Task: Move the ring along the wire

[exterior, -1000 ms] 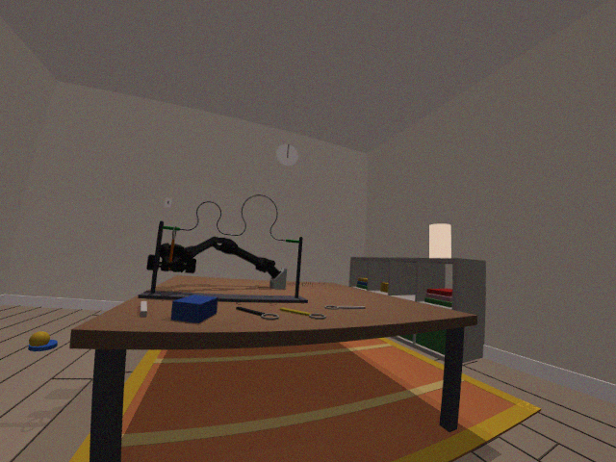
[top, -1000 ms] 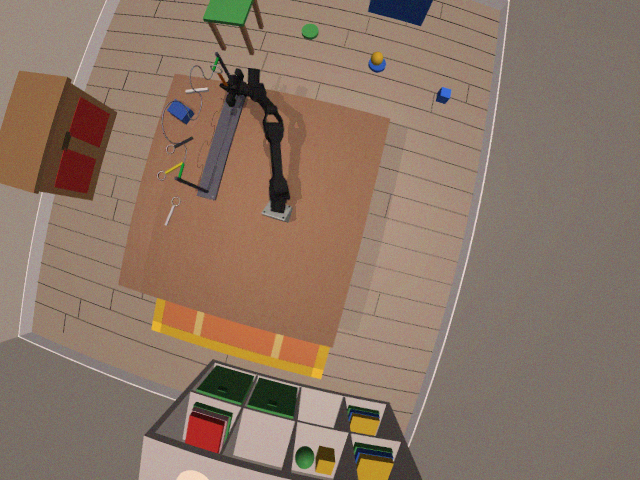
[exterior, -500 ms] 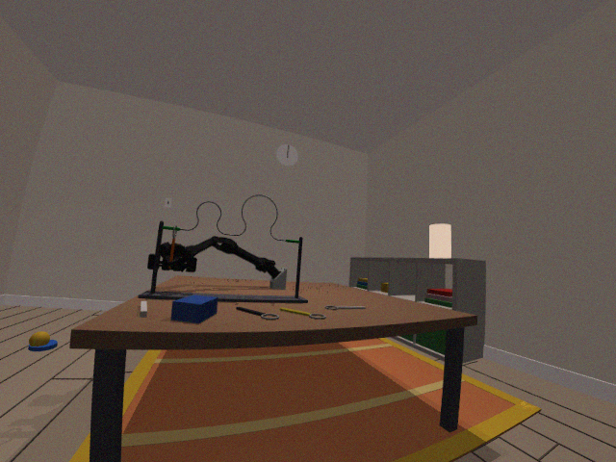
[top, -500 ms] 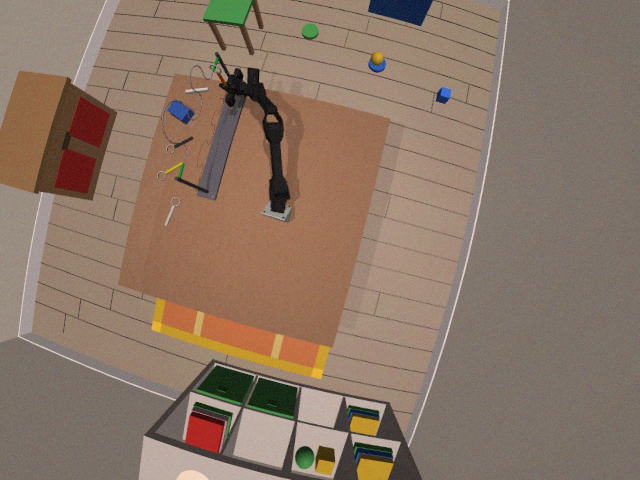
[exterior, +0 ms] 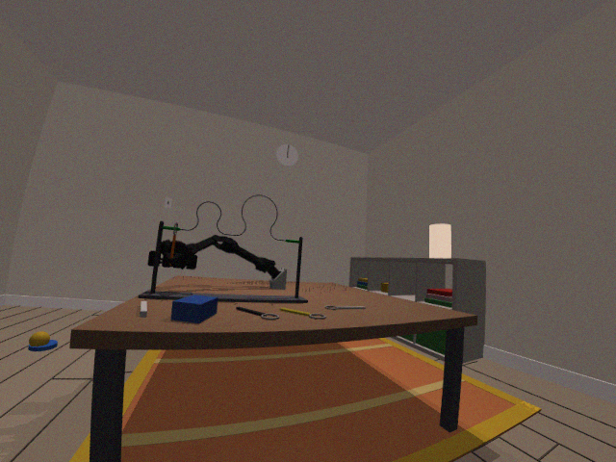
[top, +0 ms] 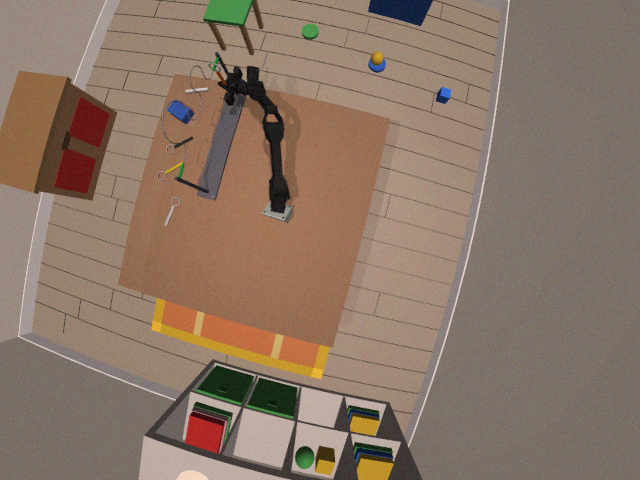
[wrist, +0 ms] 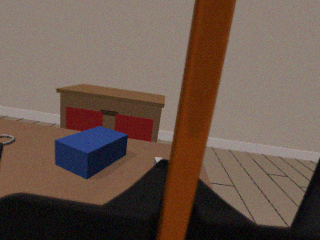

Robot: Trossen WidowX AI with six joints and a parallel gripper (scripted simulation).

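My gripper tip is 4 cm past the ring with orange handle and 8 cm below it. Also, from my gripper tip: white block: 20 cm ahead, 3 cm to the right, 14 cm below; black-handled ring: 24 cm ahead, 31 cm to the left, 14 cm below; blue box: 25 cm ahead, 12 cm to the left, 12 cm below.
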